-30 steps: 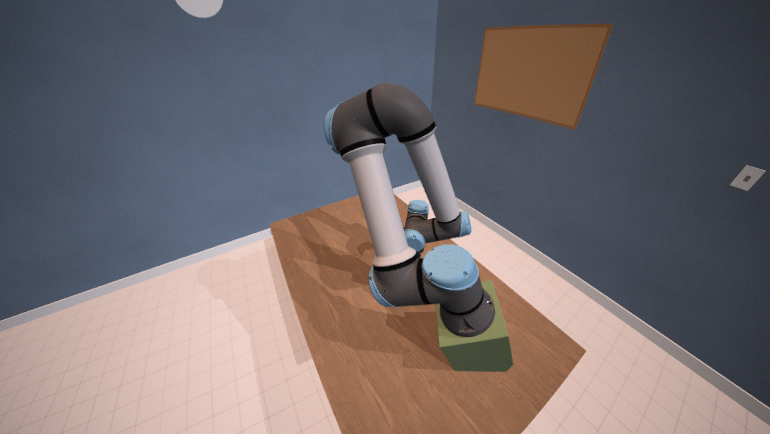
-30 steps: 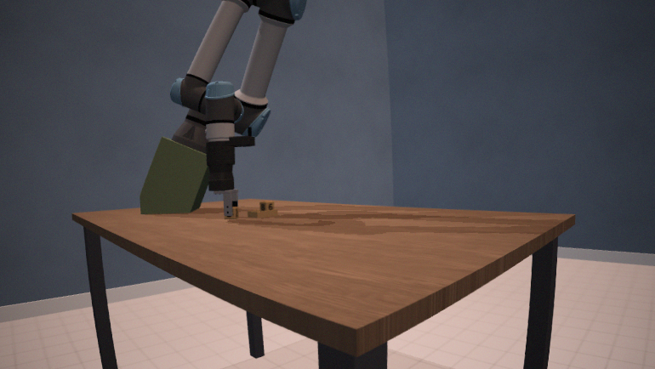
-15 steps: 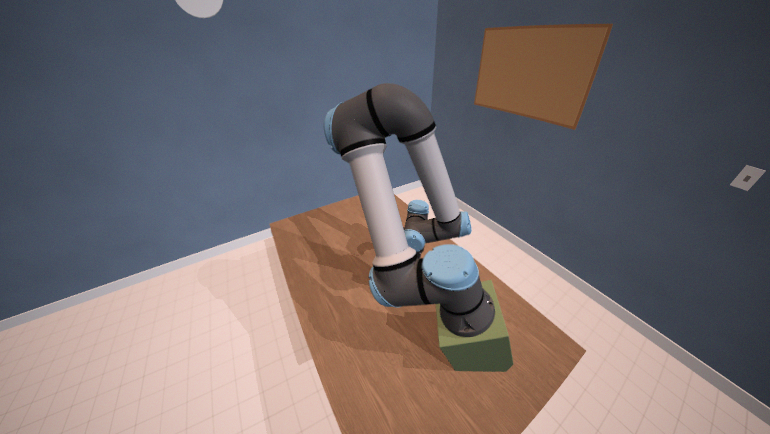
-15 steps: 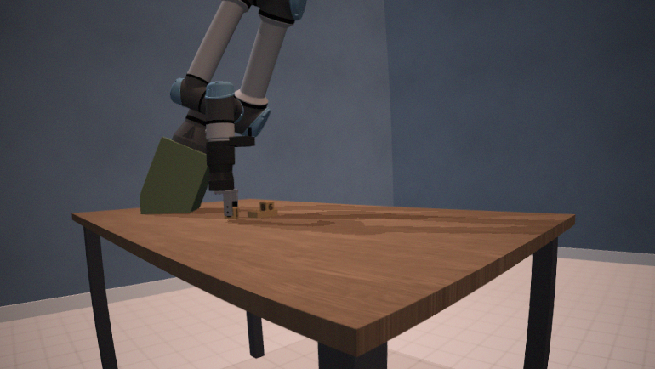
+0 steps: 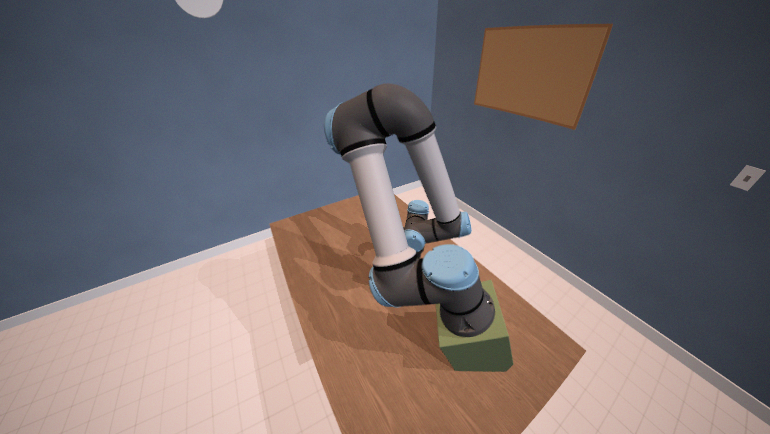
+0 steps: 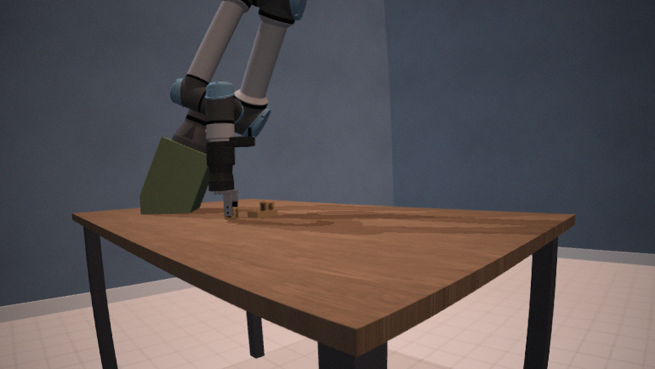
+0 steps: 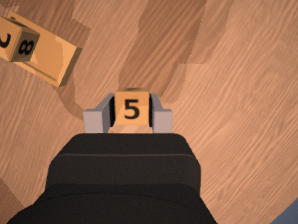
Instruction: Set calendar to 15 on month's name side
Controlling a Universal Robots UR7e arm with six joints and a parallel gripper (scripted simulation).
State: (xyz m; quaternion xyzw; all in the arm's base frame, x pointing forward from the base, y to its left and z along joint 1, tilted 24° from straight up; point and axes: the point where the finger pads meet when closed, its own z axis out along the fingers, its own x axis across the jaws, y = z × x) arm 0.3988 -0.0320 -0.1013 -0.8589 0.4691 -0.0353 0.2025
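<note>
The wooden cube is 1 cm below my hand. Round my hand: wooden tray 11 cm to the left, 2 cm below, 1 cm behind.
</note>
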